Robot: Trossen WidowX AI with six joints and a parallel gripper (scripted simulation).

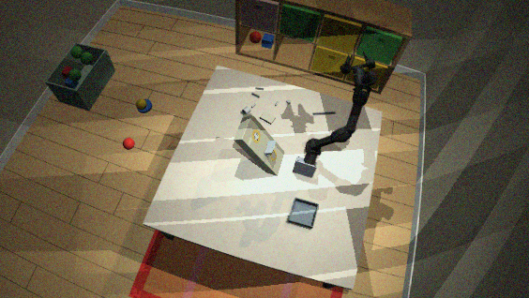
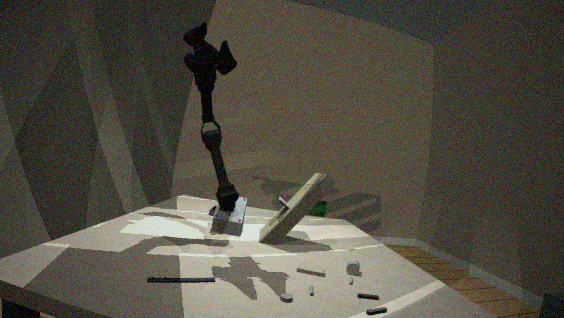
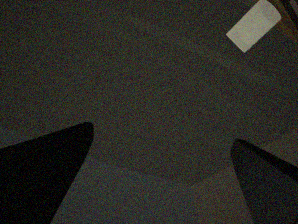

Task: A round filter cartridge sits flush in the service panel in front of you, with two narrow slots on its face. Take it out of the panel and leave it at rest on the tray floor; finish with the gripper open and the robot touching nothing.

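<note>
Right now my gripper tip is 450 mm short of the round filter cartridge, 430 mm above it and 420 mm to the right of it. The rest, counted from my gripper tip: service panel: 500 mm below, 420 mm to the left, 400 mm ahead; square grey tray: 720 mm to the left, 660 mm below, 50 mm ahead.
</note>
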